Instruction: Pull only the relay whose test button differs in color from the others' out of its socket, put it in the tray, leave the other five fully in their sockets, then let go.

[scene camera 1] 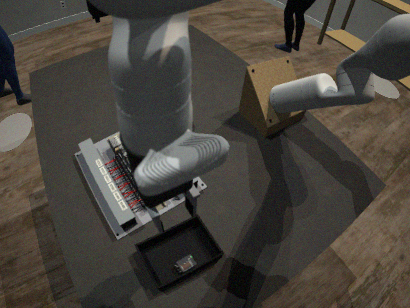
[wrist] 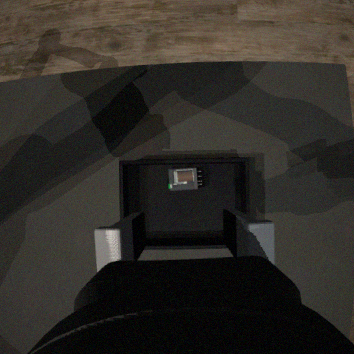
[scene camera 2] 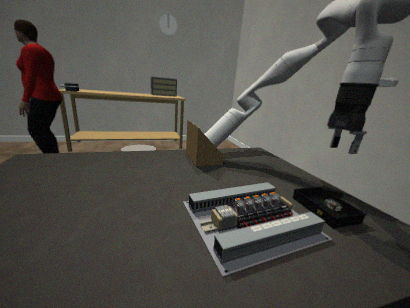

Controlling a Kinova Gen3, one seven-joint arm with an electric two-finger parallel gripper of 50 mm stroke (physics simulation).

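Seen in the pictures: gripper, between the fingertips: [scene camera 1: 175,218] [wrist: 183,227] [scene camera 2: 342,150]; arm's base, origin of its link: [scene camera 1: 280,99] [scene camera 2: 209,141].
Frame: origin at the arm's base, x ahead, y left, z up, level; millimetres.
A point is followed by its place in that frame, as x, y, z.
Observation:
A relay [scene camera 1: 185,263] {459, 326, -68} [scene camera 2: 333,204] {468, 317, -69} [wrist: 184,178] {459, 327, -68} with a green test button lies on its side on the floor of the black tray [scene camera 1: 149,270] {537, 316, -57} [scene camera 2: 341,220] {545, 271, -68} [wrist: 123,194] {383, 299, -61}. My gripper [scene camera 1: 176,214] {460, 295, 111} [scene camera 2: 345,148] {460, 295, 111} [wrist: 183,227] {460, 295, 111} is open and empty, well above the tray. Five relays [scene camera 2: 257,201] {500, 34, -28} with orange buttons stand upright in a row in their sockets on the panel [scene camera 1: 119,233] {578, 196, -90} [scene camera 2: 230,266] {637, -80, -89}; in scene camera 1 my arm hides most of them. The finer seating of each relay is too small to tell.
Grey cable ducts [scene camera 1: 107,185] {569, 78, -49} [scene camera 2: 272,236] {603, 27, -53} run along both sides of the relay row, with a terminal block [scene camera 2: 224,216] {533, -68, -46} at its end. A wooden wedge block [scene camera 1: 272,95] {41, 2, 26} [scene camera 2: 203,148] {94, -47, -6} carries the arm's base behind the panel. A person [scene camera 2: 37,85] stands beyond the table.

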